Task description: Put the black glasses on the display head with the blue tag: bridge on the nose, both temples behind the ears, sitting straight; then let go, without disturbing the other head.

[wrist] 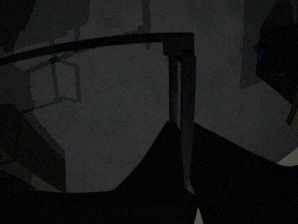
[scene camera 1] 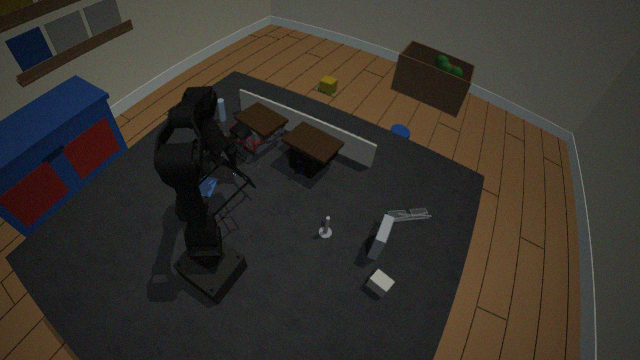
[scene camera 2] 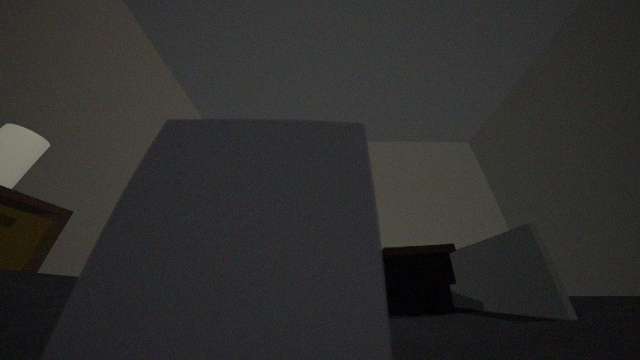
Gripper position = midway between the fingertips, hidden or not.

In view: the gripper (wrist: 177, 128) and a grey block (scene camera 2: 231, 231).
The wrist view misses the grey block, which is hidden by the gripper.
